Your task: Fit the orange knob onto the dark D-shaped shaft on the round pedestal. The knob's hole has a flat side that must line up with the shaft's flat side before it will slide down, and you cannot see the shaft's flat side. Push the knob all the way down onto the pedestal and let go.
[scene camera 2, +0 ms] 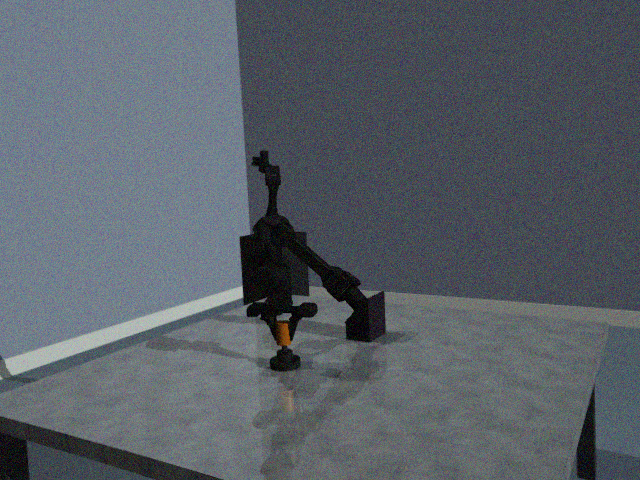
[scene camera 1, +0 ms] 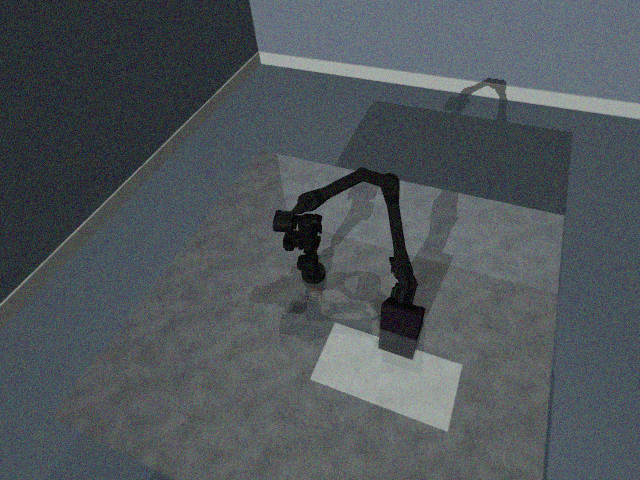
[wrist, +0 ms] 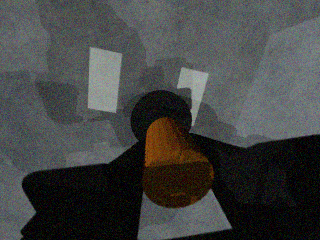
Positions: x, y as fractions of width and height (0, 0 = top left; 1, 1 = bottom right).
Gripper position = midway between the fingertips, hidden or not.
Note:
My gripper (scene camera 2: 0.44, 0.71) carries an orange knob. I also see a round pedestal (wrist: 0.50, 0.44).
My gripper shows as well in scene camera 1 (scene camera 1: 0.49, 0.54) and in the wrist view (wrist: 0.52, 0.59).

